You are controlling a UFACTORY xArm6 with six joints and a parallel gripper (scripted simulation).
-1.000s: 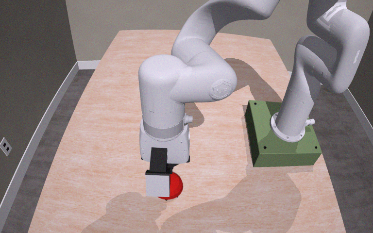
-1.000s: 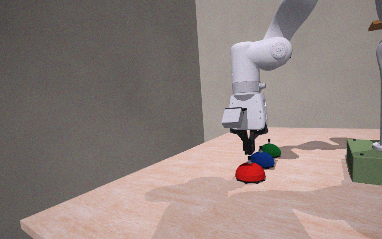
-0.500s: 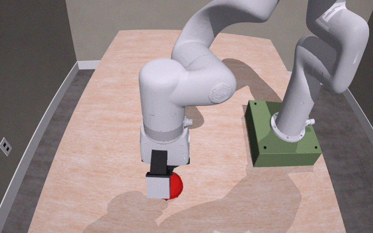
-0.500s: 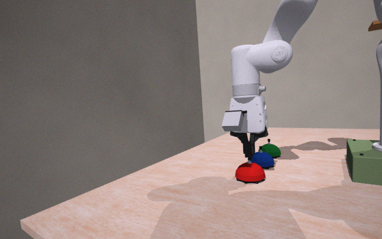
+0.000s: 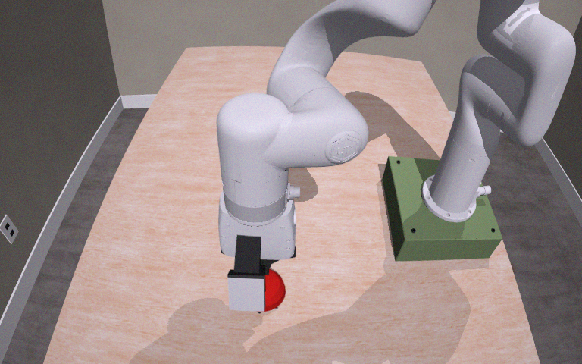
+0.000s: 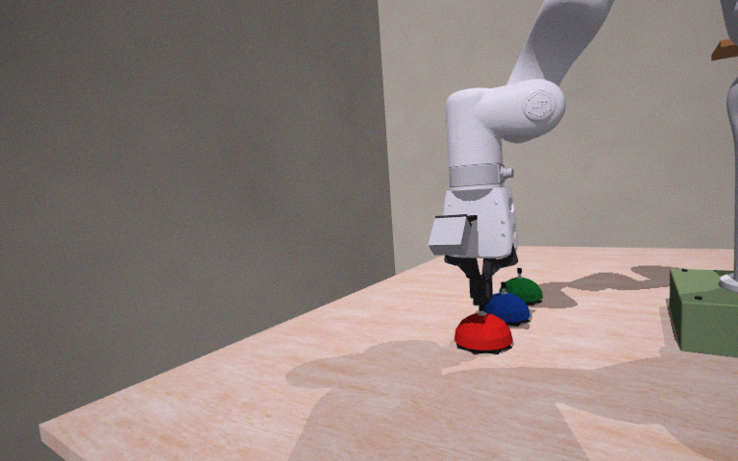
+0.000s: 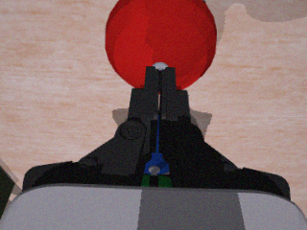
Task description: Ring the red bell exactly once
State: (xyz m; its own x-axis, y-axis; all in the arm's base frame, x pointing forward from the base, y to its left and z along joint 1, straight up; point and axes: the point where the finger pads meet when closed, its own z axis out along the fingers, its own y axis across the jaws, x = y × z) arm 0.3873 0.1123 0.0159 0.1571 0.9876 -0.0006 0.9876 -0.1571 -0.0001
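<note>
Right now the red bell is 40 mm below my hand. From my hand the other things lie so: blue bell: 20 mm behind, 120 mm to the right, 40 mm below; green bell: 40 mm behind, 250 mm to the right, 40 mm below.
</note>
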